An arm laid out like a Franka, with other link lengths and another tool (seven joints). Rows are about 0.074 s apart.
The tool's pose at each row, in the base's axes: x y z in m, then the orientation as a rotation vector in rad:
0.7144 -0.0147 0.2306 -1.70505 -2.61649 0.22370
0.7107 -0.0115 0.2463 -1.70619 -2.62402 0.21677
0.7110 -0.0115 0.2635 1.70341 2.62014 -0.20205
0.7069 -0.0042 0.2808 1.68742 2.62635 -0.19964
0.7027 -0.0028 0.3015 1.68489 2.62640 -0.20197
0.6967 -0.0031 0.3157 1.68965 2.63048 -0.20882
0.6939 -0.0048 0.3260 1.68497 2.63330 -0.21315
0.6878 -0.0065 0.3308 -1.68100 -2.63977 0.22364
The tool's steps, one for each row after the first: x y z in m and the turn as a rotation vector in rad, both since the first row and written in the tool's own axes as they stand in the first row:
0.0033 -0.0041 -0.0156 -0.00753 -0.00292 -0.00157
0.0020 -0.0059 -0.0326 -0.02286 -0.00966 -0.00076
0.0092 -0.0089 -0.0502 -0.02636 -0.01259 -0.01121
0.0107 -0.0148 -0.0705 -0.02576 -0.01450 -0.01250
0.0119 -0.0221 -0.0840 -0.01876 -0.01129 -0.01178
0.0108 -0.0267 -0.0938 -0.01649 -0.01290 -0.01526
0.0114 -0.0335 -0.0978 -0.00455 -0.00659 -0.02043

